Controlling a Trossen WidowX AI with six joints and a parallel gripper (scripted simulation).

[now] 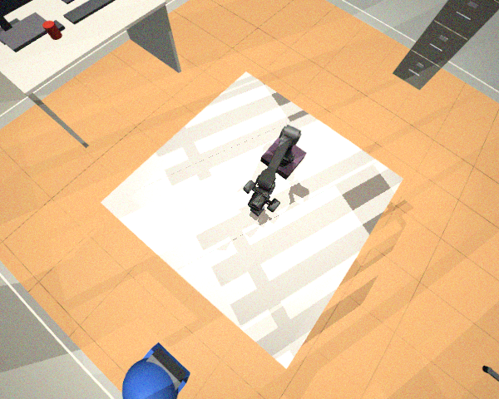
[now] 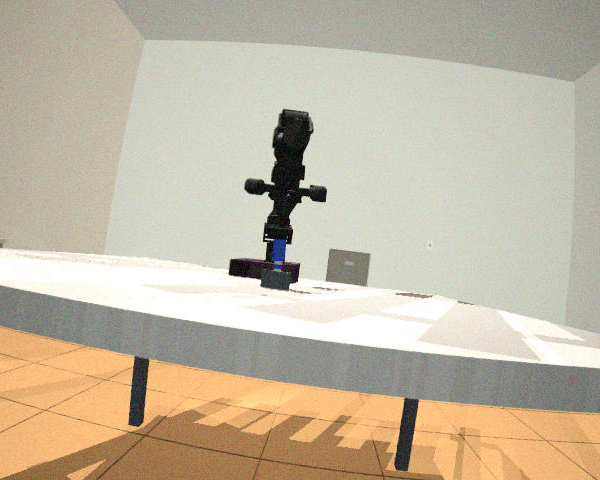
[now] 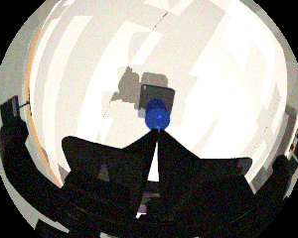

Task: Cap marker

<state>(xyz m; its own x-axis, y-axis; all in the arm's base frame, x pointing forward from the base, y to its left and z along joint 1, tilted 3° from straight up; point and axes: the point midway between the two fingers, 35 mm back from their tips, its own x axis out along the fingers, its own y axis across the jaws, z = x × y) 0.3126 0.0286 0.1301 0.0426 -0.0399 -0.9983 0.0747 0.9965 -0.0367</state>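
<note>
My gripper tip is 50 mm above the blue cap. Also, from my gripper tip: grey holder block (120 mm below).
</note>
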